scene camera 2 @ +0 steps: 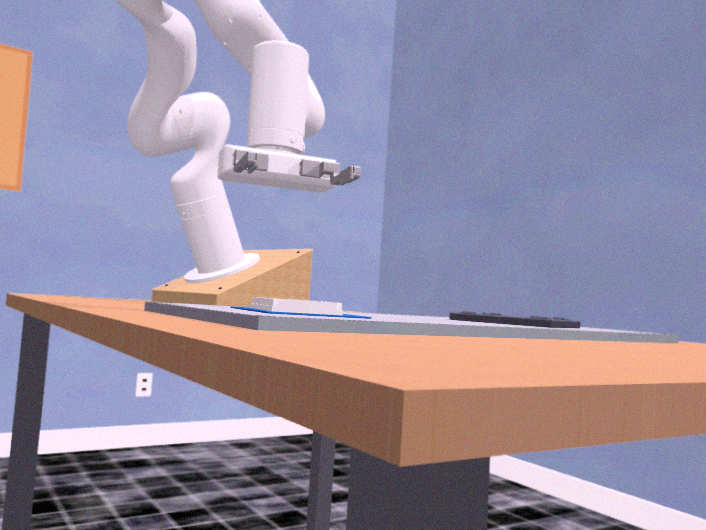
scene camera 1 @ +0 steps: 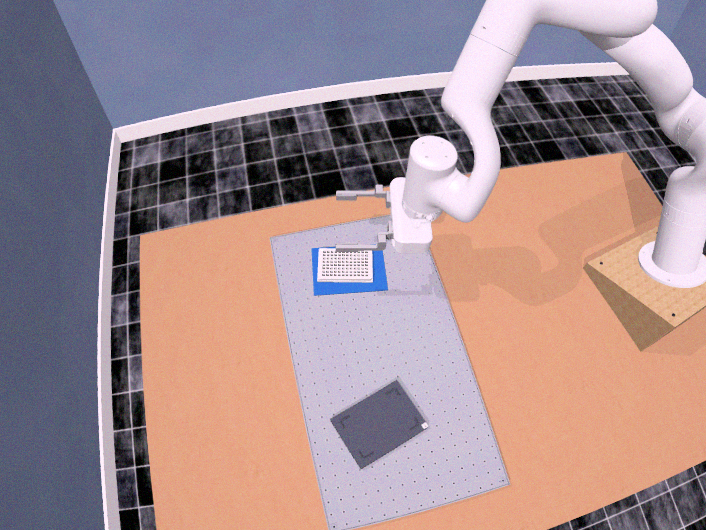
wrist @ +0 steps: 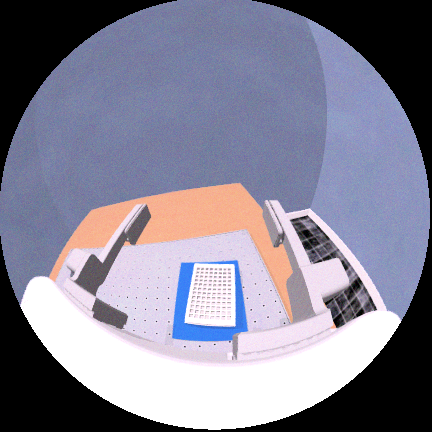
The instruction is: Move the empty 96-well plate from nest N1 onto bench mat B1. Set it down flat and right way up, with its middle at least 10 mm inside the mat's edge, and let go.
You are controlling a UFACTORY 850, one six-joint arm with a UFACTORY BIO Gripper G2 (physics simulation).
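The white 96-well plate lies flat on the blue bench mat, wells facing up. It sits toward the mat's far edge in scene camera 1, its middle well inside the mat. My gripper is open, with nothing between its fingers. It hangs high above the board, clear of the plate; in scene camera 1 one finger overlaps the plate's far edge in the picture. The dark nest holds no plate. It does not show in the wrist view.
The grey perforated board carries the mat and nest on the orange table. The wooden base block of the arm stands at the right in scene camera 1.
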